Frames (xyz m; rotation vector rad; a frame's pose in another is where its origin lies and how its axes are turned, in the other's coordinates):
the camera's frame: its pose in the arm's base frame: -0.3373 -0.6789 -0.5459 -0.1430 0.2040 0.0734
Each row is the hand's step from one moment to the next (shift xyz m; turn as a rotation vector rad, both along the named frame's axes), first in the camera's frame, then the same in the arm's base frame.
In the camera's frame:
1: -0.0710 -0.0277 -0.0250 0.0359 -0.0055 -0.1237
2: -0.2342 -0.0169 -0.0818 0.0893 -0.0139 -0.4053
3: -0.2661 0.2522 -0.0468 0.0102 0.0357 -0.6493
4: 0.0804 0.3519 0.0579 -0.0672 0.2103 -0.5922
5: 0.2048 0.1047 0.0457 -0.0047 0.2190 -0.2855
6: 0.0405 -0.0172 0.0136 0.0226 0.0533 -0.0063
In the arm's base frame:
1: -0.0718 -0.0352 -0.0058 0.0112 -0.0218 -0.1266
2: -0.2433 -0.0425 -0.0285 0.0088 -0.0689 -0.4094
3: -0.2910 0.2265 -0.0241 -0.1207 -0.0608 -0.6362
4: 0.0593 0.3607 -0.0077 -0.2003 0.1156 -0.5882
5: 0.1999 0.1221 -0.0121 -0.0798 0.1734 -0.3051
6: 0.0437 -0.0126 0.0071 0.0162 0.0530 -0.0179

